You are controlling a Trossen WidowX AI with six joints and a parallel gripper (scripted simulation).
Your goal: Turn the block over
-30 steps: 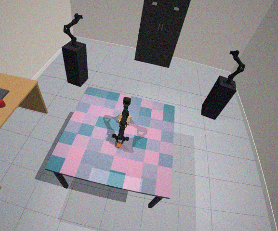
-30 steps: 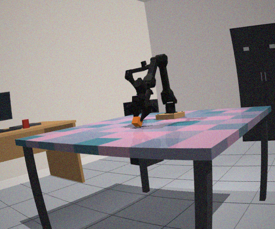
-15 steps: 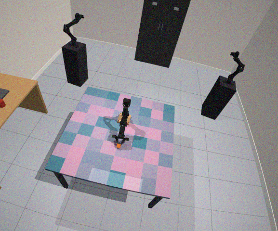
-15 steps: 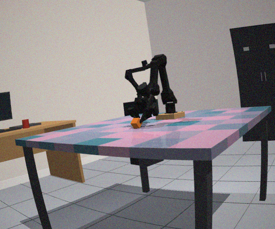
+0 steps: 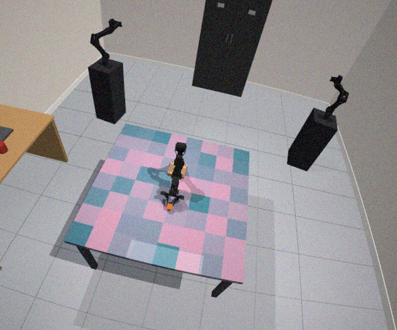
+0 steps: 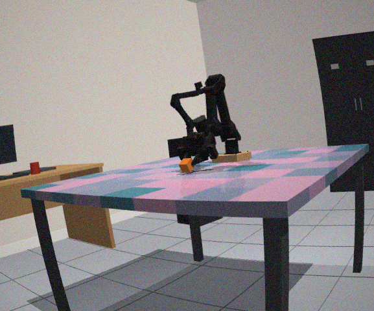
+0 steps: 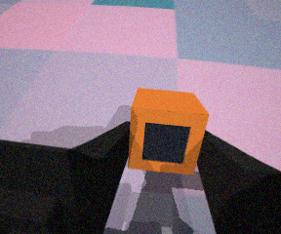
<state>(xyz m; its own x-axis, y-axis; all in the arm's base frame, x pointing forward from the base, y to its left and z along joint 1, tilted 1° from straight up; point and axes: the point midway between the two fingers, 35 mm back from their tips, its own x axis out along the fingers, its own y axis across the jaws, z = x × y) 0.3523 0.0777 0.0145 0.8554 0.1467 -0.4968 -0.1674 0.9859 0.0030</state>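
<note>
My gripper tip is right at the orange block.
</note>
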